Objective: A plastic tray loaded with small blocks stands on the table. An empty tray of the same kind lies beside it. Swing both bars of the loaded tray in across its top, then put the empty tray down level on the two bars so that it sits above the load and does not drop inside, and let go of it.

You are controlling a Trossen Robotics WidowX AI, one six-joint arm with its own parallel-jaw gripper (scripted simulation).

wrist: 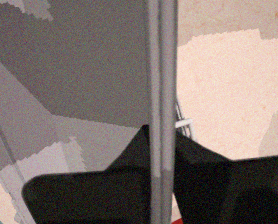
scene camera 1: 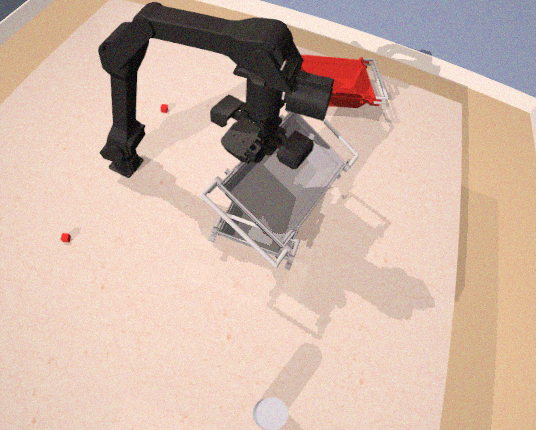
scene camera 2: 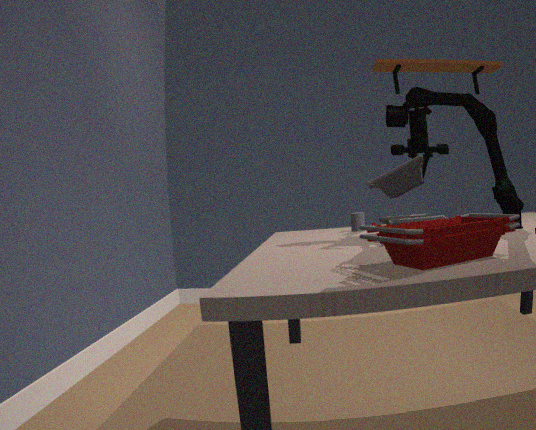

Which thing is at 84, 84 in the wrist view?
A grey tray.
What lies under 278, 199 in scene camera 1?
A grey tray.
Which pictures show my gripper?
The wrist view, scene camera 1 and scene camera 2: all of them.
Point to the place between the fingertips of my gripper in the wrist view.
At 153, 130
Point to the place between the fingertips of my gripper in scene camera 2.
At 421, 177
